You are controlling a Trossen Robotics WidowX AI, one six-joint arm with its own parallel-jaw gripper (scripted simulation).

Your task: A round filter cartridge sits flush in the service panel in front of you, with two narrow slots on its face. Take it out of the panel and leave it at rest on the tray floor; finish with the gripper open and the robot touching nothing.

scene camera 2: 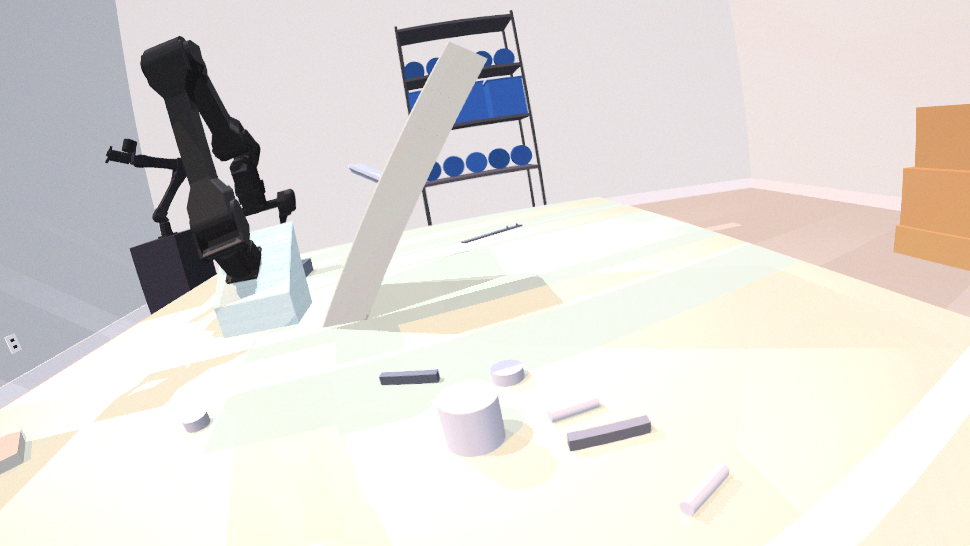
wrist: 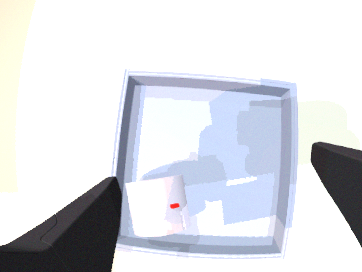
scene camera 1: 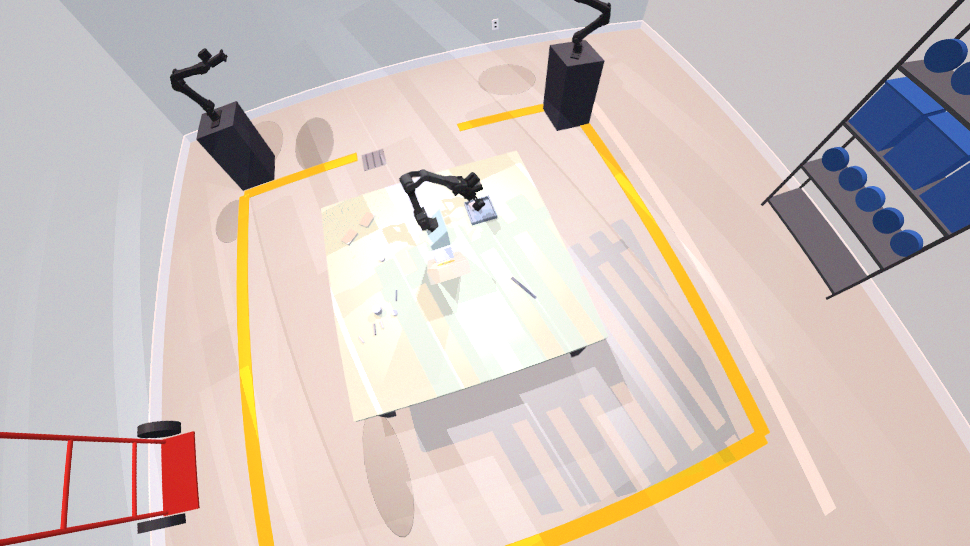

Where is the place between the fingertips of my gripper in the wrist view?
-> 220, 170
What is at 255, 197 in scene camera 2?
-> My gripper.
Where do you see a filter cartridge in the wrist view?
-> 158, 207
